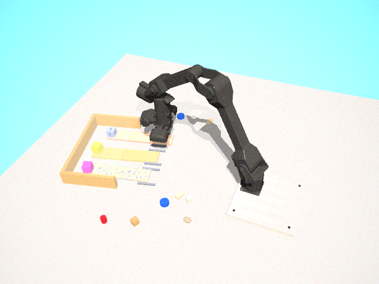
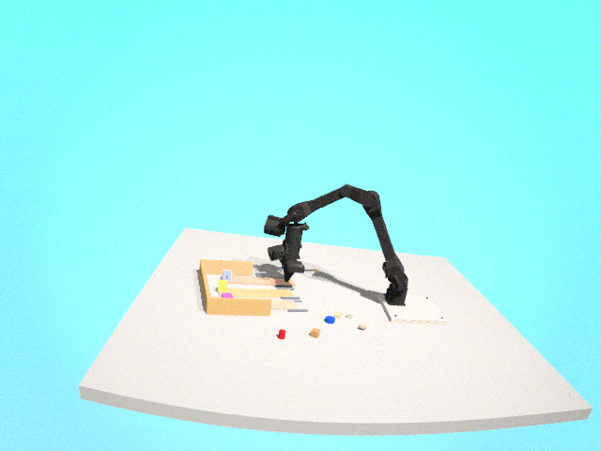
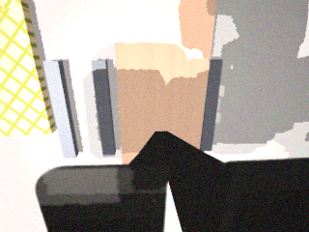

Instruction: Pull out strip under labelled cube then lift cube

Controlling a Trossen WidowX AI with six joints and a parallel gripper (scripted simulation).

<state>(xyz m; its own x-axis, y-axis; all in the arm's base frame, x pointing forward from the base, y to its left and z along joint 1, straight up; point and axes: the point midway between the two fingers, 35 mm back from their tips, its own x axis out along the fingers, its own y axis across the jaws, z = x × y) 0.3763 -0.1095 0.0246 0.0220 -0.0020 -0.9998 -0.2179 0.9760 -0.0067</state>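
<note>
The labelled pale blue cube is 21 cm ahead of my gripper tip, 5 cm to the left of it and 1 cm above it. From my gripper tip the other things lie so: red cylinder: 1 cm ahead, 41 cm to the left; orange cube: 8 cm behind, 38 cm to the left.
</note>
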